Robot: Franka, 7 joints.
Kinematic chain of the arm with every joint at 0, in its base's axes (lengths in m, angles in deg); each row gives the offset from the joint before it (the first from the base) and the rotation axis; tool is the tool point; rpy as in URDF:
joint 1: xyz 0 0 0.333 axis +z
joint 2: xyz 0 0 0 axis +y
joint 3: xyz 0 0 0.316 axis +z
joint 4: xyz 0.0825 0 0 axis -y
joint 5: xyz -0.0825 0 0.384 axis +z
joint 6: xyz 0 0 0 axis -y
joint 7: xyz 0.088 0 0 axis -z
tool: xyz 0 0 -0.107 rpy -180 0 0
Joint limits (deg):
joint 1: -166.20..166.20
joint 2: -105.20..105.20
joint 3: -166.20..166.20
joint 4: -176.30..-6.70
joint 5: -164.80..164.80
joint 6: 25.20..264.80
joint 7: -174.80..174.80
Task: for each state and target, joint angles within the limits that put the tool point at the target. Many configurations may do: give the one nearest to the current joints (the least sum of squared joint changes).
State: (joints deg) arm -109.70 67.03 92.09 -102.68 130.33 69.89 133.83
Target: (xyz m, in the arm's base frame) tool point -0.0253 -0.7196 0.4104
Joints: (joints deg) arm -136.76 80.36 78.57 -86.79 136.16 68.55 133.83
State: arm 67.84 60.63 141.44 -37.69 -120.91 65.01 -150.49
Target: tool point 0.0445 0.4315 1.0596
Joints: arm 61.31 41.31 149.73 -32.53 -132.71 108.01 -150.49
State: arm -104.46 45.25 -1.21 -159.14 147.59 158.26 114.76
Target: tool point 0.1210 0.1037 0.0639
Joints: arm -105.18 79.22 22.80 -167.88 149.18 148.90 114.76
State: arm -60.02 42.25 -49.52 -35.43 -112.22 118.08 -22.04
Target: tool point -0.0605 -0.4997 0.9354
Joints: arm -58.52 27.66 -54.62 -41.46 -100.65 74.95 -22.04
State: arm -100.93 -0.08 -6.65 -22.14 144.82 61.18 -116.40
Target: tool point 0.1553 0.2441 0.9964
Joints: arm -104.98 -17.92 -5.78 -6.70 144.41 48.89 -116.40
